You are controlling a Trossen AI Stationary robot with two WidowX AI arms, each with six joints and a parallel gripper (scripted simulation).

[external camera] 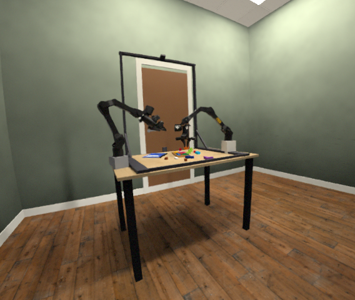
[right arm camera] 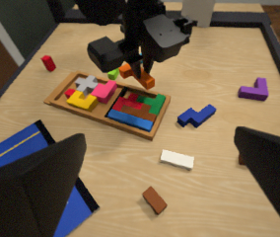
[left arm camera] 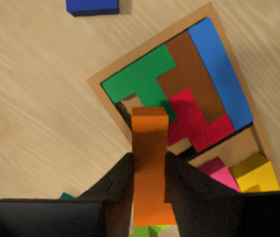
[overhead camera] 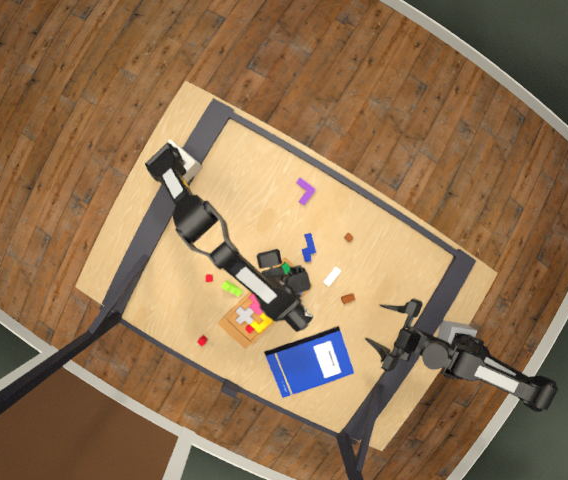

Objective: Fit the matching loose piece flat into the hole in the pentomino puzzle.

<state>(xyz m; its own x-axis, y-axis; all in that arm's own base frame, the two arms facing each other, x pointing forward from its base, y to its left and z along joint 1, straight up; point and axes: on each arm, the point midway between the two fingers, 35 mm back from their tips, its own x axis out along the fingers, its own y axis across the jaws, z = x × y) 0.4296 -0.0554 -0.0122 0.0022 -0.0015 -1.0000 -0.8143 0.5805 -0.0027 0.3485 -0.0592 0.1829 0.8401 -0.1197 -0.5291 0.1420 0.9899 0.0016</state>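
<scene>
Now: the wooden puzzle board 8 cm behind my left hand, 2 cm to the right of it and 10 cm below it. Also, from my left hand: dark blue piece 12 cm ahead, 4 cm to the right, 10 cm below; then lime green piece 10 cm behind, 9 cm to the left, 8 cm below; then orange piece 1 cm behind, 4 cm below.
</scene>
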